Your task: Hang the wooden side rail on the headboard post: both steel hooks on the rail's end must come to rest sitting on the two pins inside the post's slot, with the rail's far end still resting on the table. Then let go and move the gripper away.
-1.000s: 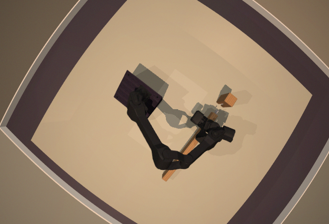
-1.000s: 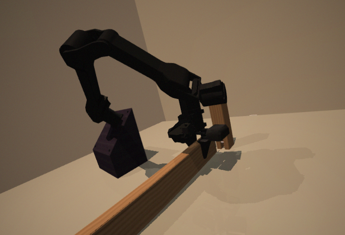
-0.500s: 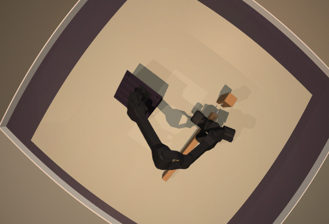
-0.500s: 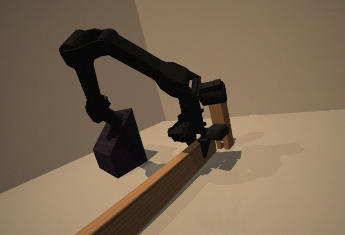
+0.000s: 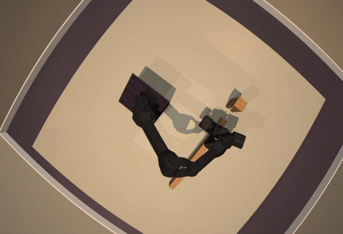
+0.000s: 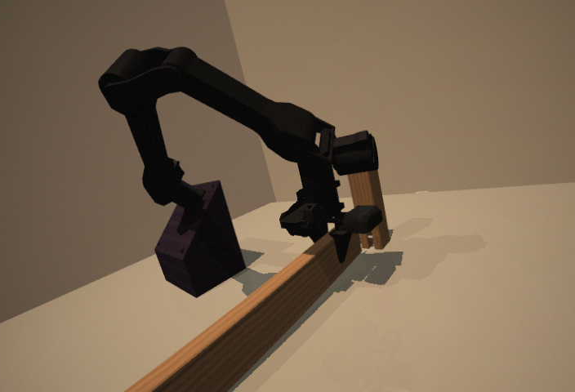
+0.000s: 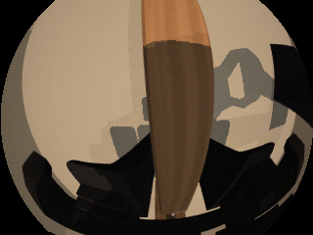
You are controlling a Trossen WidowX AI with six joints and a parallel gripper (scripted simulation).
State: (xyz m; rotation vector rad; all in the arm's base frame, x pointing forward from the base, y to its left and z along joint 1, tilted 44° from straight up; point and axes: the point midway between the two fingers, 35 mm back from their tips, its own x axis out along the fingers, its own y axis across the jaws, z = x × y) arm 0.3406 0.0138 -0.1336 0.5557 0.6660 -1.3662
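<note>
Now: gripper tip 2 cm past the headboard post, 16 cm to the right of it and 4 cm below it.
</note>
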